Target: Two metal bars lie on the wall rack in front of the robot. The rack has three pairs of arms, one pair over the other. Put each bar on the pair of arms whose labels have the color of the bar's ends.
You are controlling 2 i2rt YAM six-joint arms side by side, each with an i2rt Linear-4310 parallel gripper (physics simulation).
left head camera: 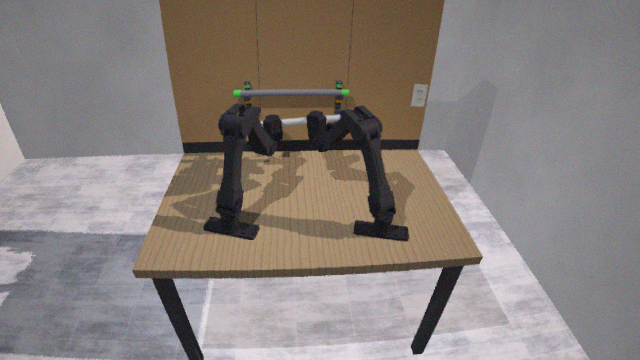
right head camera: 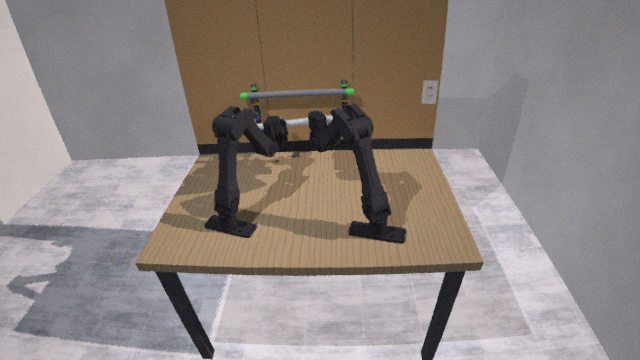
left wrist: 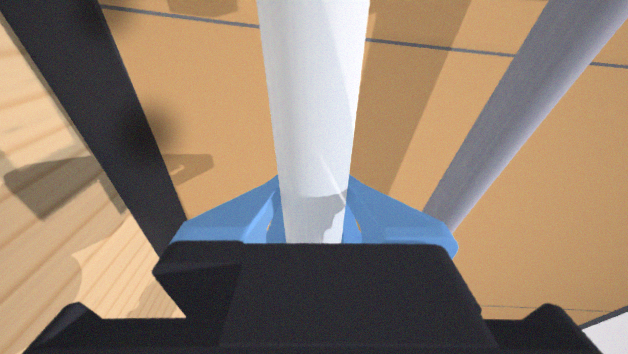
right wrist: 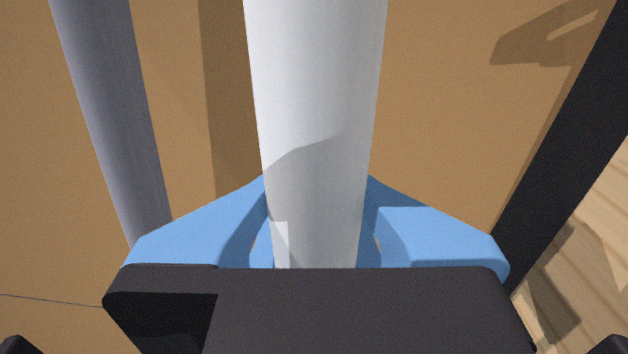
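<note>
A grey bar with green ends lies across the top pair of rack arms, beside green labels. A white bar is lower, in front of the rack; a bit of blue shows at its right end in the left head view. My left gripper is shut on the white bar. My right gripper is shut on the same bar, farther right. The wall rack has yellow labels below the green ones; its lowest part is mostly hidden by my arms.
The wooden table carries both arm bases. A brown panelled wall with a black skirting strip stands behind the rack. A white wall outlet is at the right.
</note>
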